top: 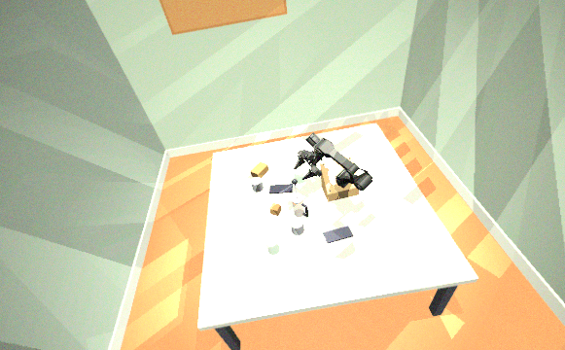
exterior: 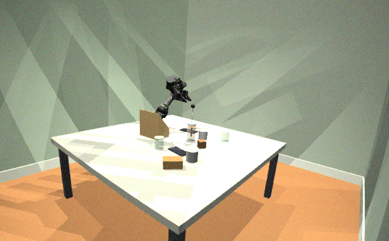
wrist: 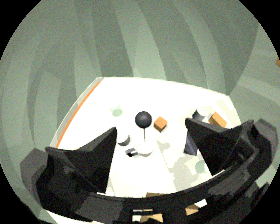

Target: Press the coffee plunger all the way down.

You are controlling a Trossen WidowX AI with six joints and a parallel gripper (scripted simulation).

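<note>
Now: the coffee press 20 mm ahead of my gripper tip, 30 mm to the left of it and 170 mm below it.
</note>
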